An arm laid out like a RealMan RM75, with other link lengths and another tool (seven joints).
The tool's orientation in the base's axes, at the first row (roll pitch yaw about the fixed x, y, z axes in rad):
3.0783 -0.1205 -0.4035
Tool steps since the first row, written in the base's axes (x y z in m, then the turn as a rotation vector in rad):
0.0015 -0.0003 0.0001 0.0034 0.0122 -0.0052
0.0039 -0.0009 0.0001 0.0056 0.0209 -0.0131
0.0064 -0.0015 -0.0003 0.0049 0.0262 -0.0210
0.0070 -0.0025 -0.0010 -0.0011 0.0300 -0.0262
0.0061 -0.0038 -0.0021 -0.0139 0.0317 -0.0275
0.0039 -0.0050 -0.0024 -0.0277 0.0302 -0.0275
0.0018 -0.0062 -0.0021 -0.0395 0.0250 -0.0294
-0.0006 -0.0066 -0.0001 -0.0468 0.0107 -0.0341
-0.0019 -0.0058 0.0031 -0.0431 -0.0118 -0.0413
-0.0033 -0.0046 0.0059 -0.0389 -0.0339 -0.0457
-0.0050 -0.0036 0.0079 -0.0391 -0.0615 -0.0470
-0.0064 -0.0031 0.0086 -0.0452 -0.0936 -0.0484
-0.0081 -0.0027 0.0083 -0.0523 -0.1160 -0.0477
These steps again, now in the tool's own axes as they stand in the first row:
0.0015 -0.0003 0.0001 -0.0023 -0.0128 0.0042
0.0039 -0.0007 0.0003 -0.0046 -0.0222 0.0113
0.0064 -0.0012 0.0010 -0.0083 -0.0272 0.0185
0.0072 -0.0006 0.0019 -0.0158 -0.0287 0.0227
0.0068 0.0009 0.0030 -0.0284 -0.0252 0.0227
0.0052 0.0029 0.0032 -0.0404 -0.0183 0.0217
0.0038 0.0048 0.0029 -0.0493 -0.0090 0.0231
0.0020 0.0063 0.0007 -0.0510 0.0067 0.0287
0.0009 0.0063 -0.0026 -0.0397 0.0254 0.0385
-0.0005 0.0059 -0.0056 -0.0278 0.0437 0.0455
-0.0022 0.0058 -0.0079 -0.0174 0.0689 0.0497
-0.0036 0.0059 -0.0087 -0.0106 0.1006 0.0539
-0.0053 0.0062 -0.0086 -0.0083 0.1240 0.0550

